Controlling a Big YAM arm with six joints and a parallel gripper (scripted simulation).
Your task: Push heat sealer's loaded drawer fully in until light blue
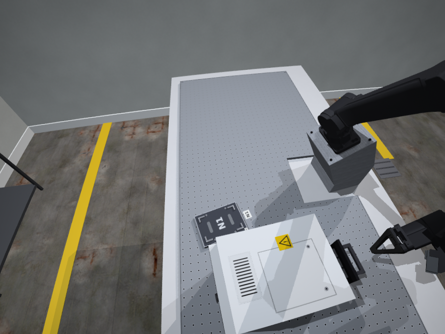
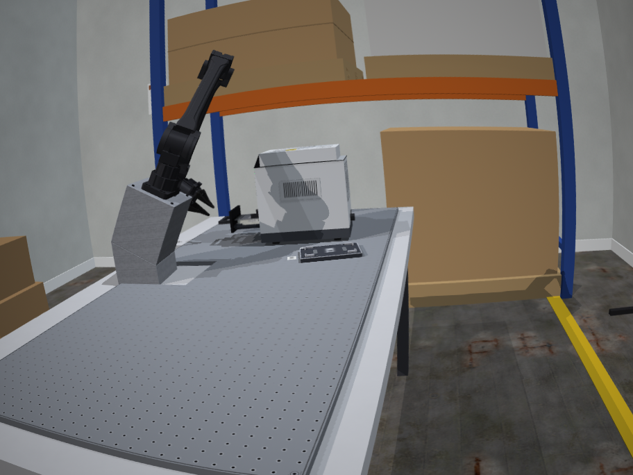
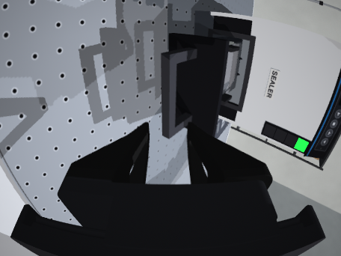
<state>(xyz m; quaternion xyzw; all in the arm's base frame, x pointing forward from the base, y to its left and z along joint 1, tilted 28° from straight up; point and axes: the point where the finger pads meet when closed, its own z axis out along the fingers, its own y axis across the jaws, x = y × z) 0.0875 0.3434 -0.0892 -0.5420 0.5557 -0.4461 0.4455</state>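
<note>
My hand is 150 mm short of the black drawer and 50 mm above it. Round my hand: white tag 300 mm ahead, 250 mm to the right, 110 mm below.
</note>
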